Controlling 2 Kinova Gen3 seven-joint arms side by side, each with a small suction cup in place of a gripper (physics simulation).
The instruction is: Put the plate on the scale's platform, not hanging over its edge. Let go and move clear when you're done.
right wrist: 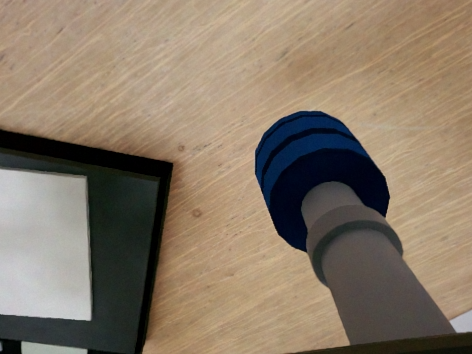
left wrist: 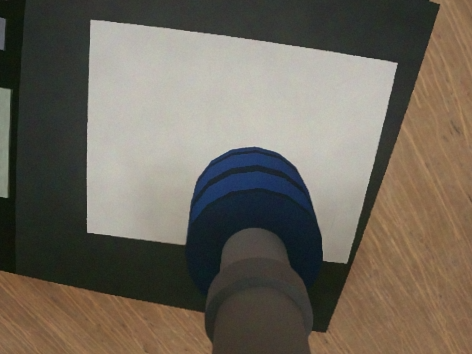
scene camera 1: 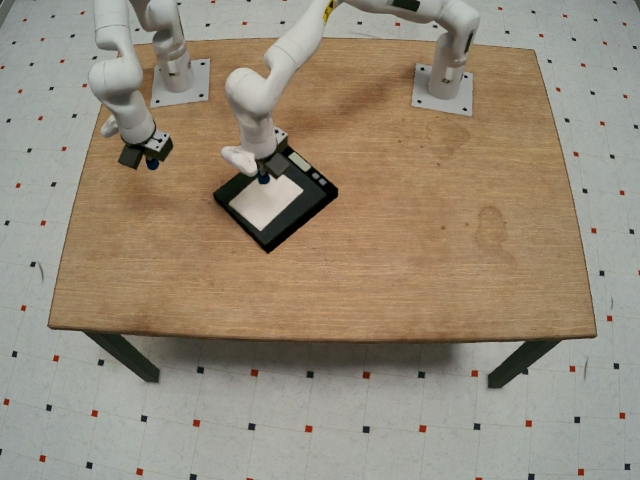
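The plate, a flat white rectangle, lies flat on the dark platform of the scale. Dark platform shows around it. In the left wrist view one corner comes very close to the scale's edge, but the plate stays within the outline. My left gripper, a blue suction cup, is open and empty, raised above the plate and apart from it; it hides a bit of the plate's rim. My right gripper is open and empty above the table, left of the scale in the scene view.
The scale's display and two small buttons lie along its upper-right side in the scene view. The wooden table carries both arms' white base plates at its back edge.
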